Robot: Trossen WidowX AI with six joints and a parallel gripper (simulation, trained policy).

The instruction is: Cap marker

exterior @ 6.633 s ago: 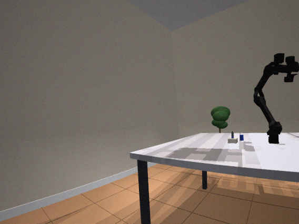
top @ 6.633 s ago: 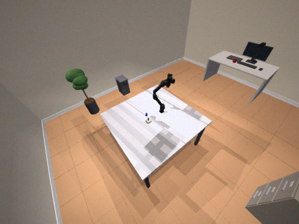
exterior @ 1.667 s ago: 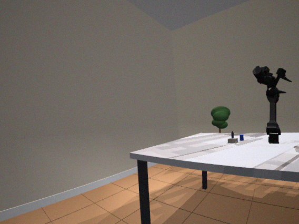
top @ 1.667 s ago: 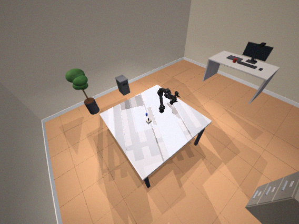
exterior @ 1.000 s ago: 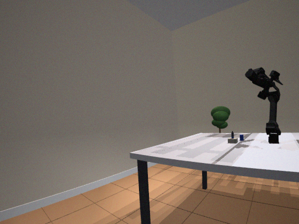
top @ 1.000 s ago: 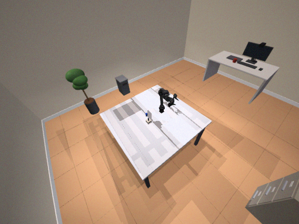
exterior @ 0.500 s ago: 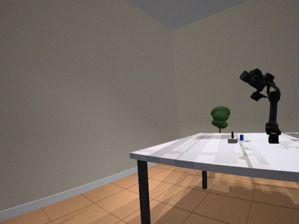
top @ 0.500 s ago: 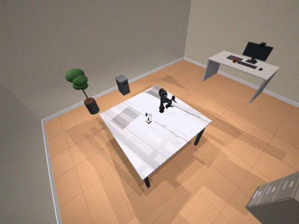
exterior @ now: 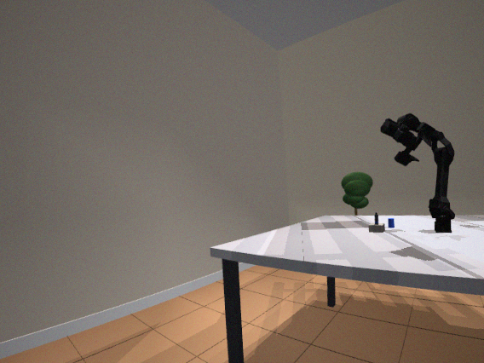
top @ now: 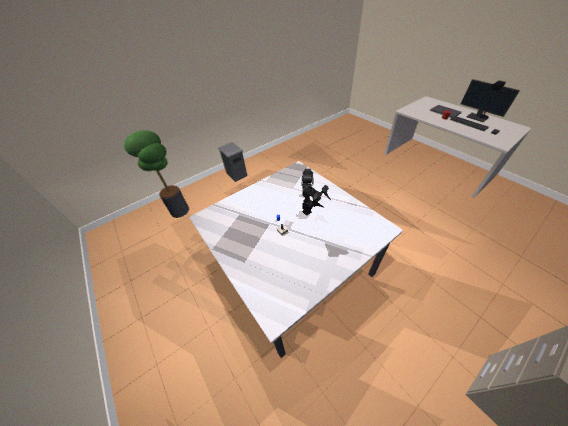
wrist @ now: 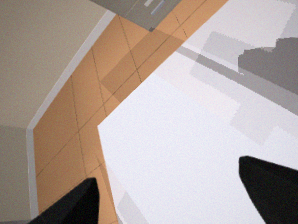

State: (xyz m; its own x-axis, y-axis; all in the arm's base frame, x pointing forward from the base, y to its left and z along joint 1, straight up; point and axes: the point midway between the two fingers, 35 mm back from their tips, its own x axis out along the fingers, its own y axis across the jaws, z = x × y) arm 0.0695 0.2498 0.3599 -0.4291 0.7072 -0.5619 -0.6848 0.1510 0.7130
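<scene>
Now: the blue cap 370 mm to the right of my gripper tip, 320 mm below it and 190 mm ahead of it. Round my gripper tip: holder block (320 mm below, 240 mm to the right, 240 mm ahead).
</scene>
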